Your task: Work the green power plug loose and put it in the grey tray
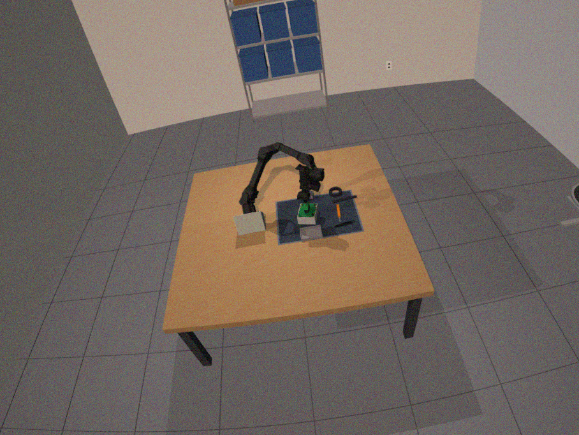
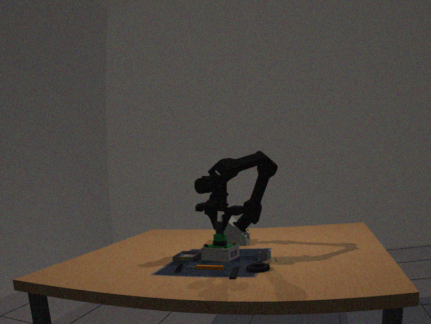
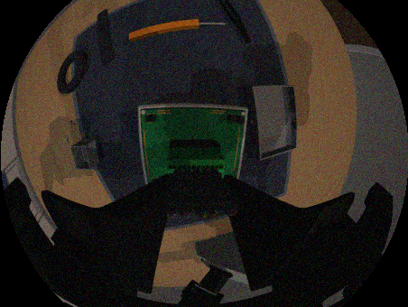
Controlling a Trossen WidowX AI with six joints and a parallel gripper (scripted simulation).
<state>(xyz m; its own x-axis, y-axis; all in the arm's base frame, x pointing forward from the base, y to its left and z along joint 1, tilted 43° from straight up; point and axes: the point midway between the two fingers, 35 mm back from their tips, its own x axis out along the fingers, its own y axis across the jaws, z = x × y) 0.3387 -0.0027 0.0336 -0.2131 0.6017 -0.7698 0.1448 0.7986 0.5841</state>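
My gripper tip is now 2 cm above the green power plug. The rest, counted from my gripper tip: dark blue mat 12 cm below, 5 cm ahead; grey tray 14 cm to the right, 12 cm below, 1 cm ahead; orange screwdriver 17 cm ahead, 11 cm below, 2 cm to the left.
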